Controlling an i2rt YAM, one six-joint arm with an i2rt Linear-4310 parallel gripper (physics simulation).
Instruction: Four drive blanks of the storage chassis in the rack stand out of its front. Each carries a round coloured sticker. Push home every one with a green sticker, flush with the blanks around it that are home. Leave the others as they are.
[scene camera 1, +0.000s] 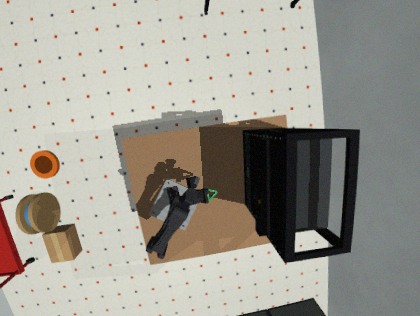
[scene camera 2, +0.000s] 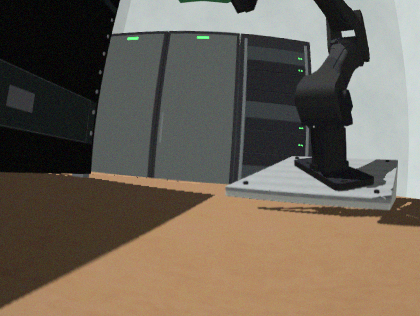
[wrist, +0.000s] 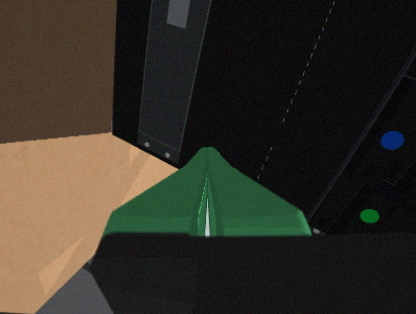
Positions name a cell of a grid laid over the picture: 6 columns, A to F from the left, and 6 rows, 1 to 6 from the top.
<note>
In view: the gripper (wrist: C4) and a black rack (scene camera 2: A2).
The black rack is seen too in scene camera 1 (scene camera 1: E4) and in the wrist view (wrist: C2).
</note>
